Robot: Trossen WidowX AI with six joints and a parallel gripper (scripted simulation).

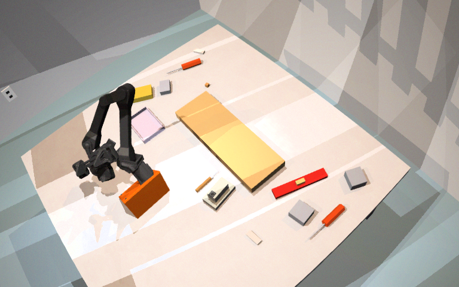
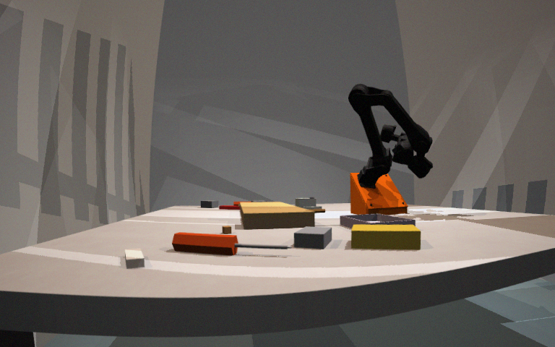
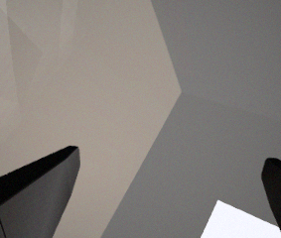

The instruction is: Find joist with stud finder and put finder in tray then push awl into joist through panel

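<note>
My gripper tip is 35 cm short of the stud finder, 28 cm above it and 21 cm to the left of it. The rest, counted from my gripper tip: yellow block (47 cm to the left, 38 cm ahead, 31 cm below); then tray (31 cm below, 31 cm ahead, 29 cm to the left); then awl (38 cm ahead, 32 cm below, 13 cm to the right).
</note>
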